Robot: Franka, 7 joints.
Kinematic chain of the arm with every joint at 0, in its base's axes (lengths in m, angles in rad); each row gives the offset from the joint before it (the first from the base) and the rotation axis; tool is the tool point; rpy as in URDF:
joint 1: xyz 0 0 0.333 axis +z
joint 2: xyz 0 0 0 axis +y
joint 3: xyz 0 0 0.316 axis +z
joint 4: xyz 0.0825 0 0 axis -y
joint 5: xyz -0.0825 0 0.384 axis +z
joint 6: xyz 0 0 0 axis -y
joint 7: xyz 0.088 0 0 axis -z
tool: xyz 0 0 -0.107 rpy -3.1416 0 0
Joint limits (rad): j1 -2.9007..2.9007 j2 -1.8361..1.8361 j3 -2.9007..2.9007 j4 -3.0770..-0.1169 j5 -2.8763..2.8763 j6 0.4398..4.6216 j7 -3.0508..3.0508
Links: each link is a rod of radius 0.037 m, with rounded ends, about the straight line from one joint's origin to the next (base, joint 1, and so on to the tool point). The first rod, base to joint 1, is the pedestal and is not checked.
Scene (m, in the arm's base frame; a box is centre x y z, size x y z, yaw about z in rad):
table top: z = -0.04
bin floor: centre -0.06 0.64 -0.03 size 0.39 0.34 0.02 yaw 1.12
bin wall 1: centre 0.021 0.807 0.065 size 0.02 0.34 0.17 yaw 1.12
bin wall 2: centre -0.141 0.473 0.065 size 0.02 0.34 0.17 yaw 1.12
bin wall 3: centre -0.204 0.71 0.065 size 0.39 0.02 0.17 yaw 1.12
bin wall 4: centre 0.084 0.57 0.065 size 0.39 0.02 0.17 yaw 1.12
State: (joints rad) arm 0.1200 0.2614 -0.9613 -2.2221 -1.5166 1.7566 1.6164
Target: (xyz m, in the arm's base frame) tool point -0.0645 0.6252 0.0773
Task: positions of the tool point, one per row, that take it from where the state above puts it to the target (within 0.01 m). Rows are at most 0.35 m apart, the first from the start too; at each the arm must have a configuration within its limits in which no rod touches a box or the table.
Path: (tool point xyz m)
1: 0.4985 -0.2404 0.3316
2: 0.5707 0.0496 0.3110
3: 0.4813 0.3437 0.2957
4: 0.2491 0.5566 0.2909
5: -0.0645 0.6252 0.3009
6: -0.0642 0.6359 0.1916
7: -0.0645 0.6252 0.0773

